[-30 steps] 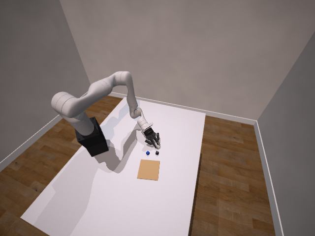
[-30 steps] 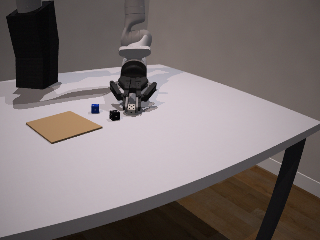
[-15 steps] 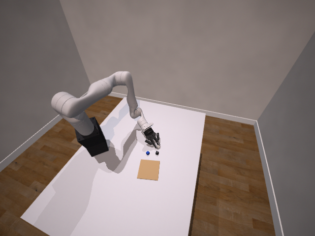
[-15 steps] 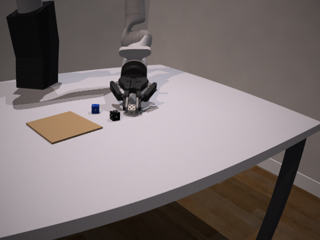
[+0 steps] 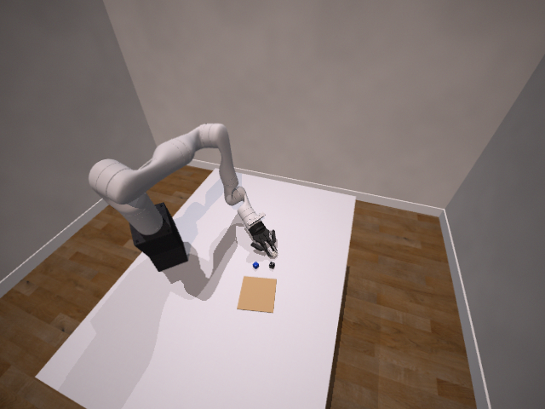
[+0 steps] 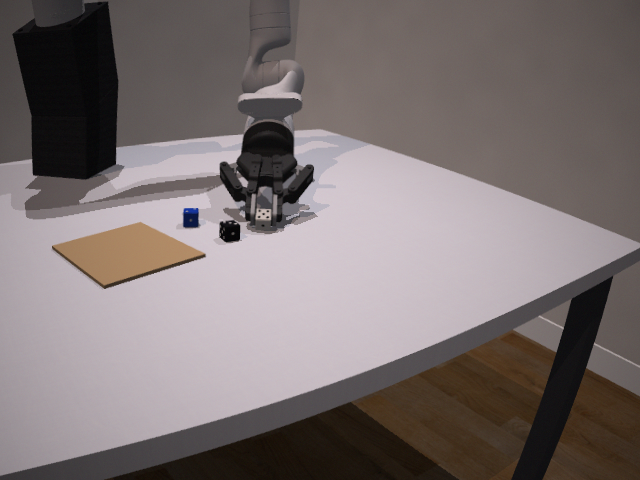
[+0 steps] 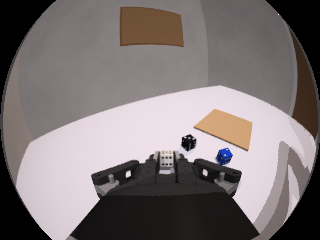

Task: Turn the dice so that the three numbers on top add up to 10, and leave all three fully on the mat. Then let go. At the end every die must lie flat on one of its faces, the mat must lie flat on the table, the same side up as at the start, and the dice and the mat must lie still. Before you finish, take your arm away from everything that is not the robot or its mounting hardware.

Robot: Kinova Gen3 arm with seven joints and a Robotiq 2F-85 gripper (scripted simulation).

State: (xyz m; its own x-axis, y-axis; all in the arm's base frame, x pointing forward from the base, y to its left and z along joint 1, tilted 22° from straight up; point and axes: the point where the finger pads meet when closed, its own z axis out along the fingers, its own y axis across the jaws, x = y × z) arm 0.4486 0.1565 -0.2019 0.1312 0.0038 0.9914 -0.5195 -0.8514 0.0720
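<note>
My hand is 6 cm to the left of the black die, 2 cm short of it and 1 cm above it. From my hand the other things lie so: blue die (8 cm to the right, 5 cm behind, 1 cm below); then white die (1 cm to the right, 1 cm below, 1 cm ahead); then tan mat (20 cm to the right, 2 cm below, 1 cm ahead).
</note>
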